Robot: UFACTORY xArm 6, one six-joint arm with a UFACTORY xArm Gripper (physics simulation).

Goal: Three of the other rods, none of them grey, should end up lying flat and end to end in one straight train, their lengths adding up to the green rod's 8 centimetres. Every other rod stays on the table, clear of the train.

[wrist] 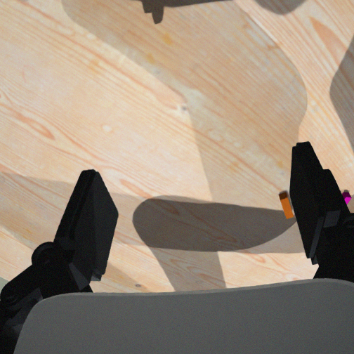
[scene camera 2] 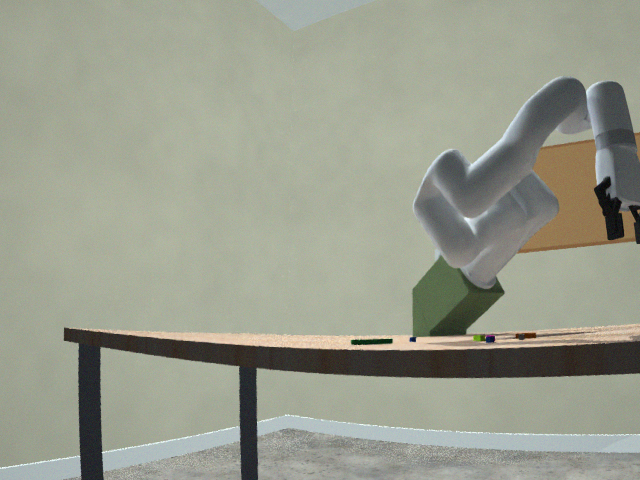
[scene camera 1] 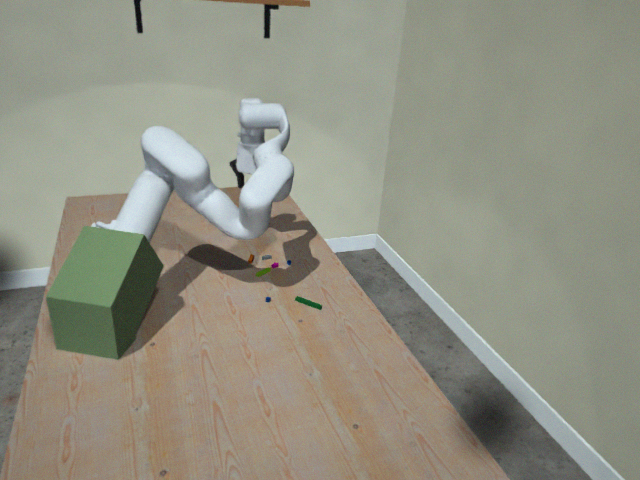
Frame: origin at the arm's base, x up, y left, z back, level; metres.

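Seen in the pictures: gripper, fingertip midpoint: (scene camera 2: 630,240); arm's base, origin of the base link: (scene camera 2: 476,270) (scene camera 1: 125,246).
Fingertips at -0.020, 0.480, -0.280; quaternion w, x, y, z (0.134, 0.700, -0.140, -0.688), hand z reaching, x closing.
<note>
Offsets run from my fingertips to a thing's top centre, as dx, dy, dz. Level surfaces: height alone.
The green rod @[-0.147, -0.454, -0.179] (scene camera 1: 308,302) (scene camera 2: 371,341) lies flat, apart from the others. One blue rod @[-0.147, -0.442, -0.069] (scene camera 1: 268,299) (scene camera 2: 412,339) lies left of it in scene camera 1. Farther back lie the lime rod @[-0.147, -0.294, -0.049] (scene camera 1: 263,272) (scene camera 2: 478,337), magenta rod @[-0.147, -0.252, -0.082] (scene camera 1: 275,265) (wrist: 346,198), a second blue rod @[-0.147, -0.230, -0.126] (scene camera 1: 288,262), grey rod @[-0.147, -0.202, -0.054] (scene camera 1: 266,257) and orange rod @[-0.147, -0.213, -0.007] (scene camera 1: 251,258) (scene camera 2: 526,335) (wrist: 286,205), loosely grouped. My gripper (scene camera 2: 626,238) (wrist: 196,180) is open and empty, high above the table. In the wrist view the orange rod shows beside the right finger; the magenta rod is partly hidden behind that finger.
A large green block (scene camera 1: 82,289) (scene camera 2: 444,299) stands by the arm's base on the wooden table @[dx -0.157] (scene camera 1: 180,413) (scene camera 2: 206,338). The table's right edge runs past the rods in scene camera 1. A wall shelf (scene camera 1: 294,2) (scene camera 2: 568,206) is behind the arm. Arm shadows cross part of the rod group.
</note>
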